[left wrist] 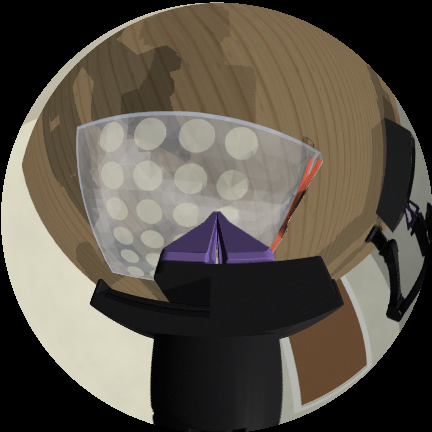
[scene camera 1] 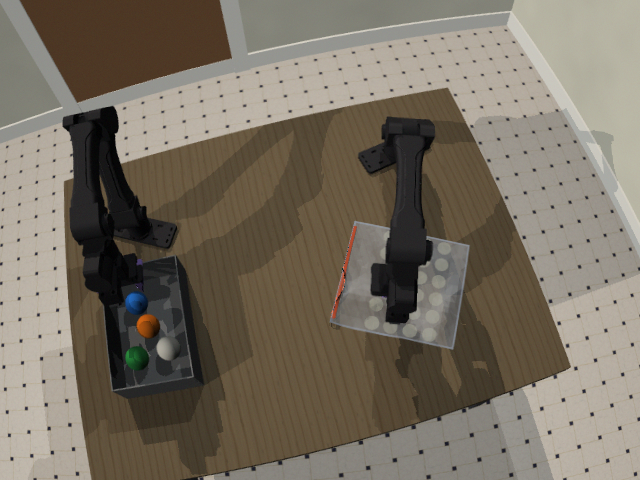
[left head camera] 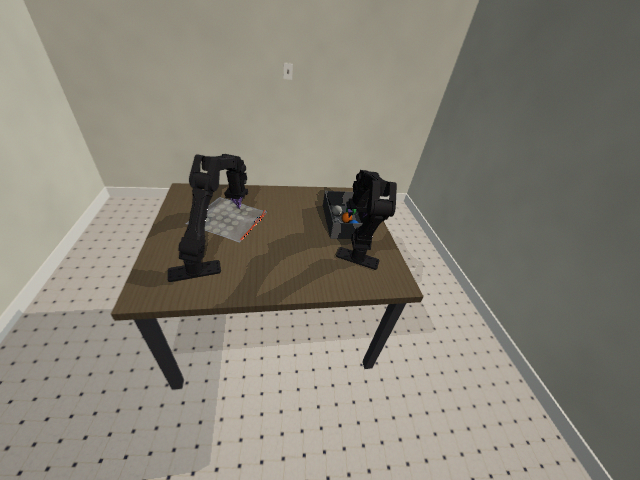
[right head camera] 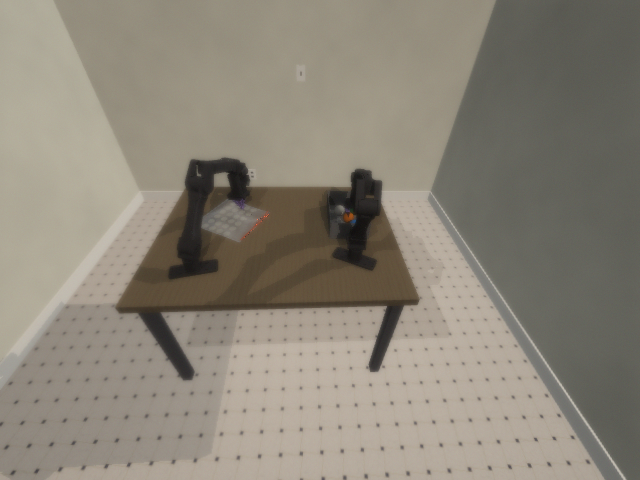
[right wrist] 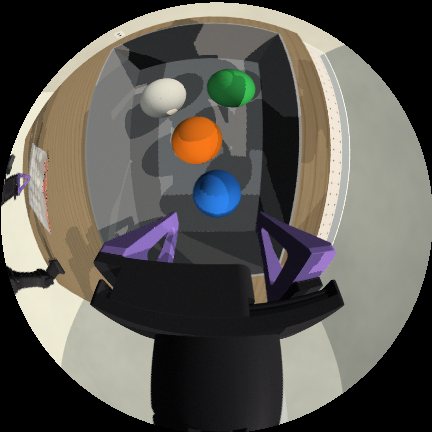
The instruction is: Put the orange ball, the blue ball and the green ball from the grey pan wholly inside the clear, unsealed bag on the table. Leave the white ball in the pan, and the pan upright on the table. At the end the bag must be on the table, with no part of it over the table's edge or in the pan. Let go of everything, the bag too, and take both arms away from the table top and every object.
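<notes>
The clear bag (left head camera: 227,219) (scene camera 1: 439,310) (left wrist: 175,162) lies flat on the table, its orange-red edge facing the pan; a narrow gap shows along that edge in the left wrist view. My left gripper (left wrist: 216,217) (left head camera: 238,205) is shut and empty, its tips pointing down over the bag; contact cannot be told. The grey pan (scene camera 1: 187,330) (right wrist: 107,130) stands upright. In it lie the blue ball (scene camera 1: 136,302) (right wrist: 217,194), orange ball (scene camera 1: 148,326) (right wrist: 197,140), green ball (scene camera 1: 136,358) (right wrist: 231,88) and white ball (scene camera 1: 168,348) (right wrist: 163,98). My right gripper (right wrist: 217,217) is open at the pan's end, nearest the blue ball.
The wooden table (left head camera: 289,263) (scene camera 1: 279,335) carries both arm bases (left head camera: 194,271) (left head camera: 357,258). A stretch of table separates the bag from the pan. The pan stands near the table's edge at the left in scene camera 1.
</notes>
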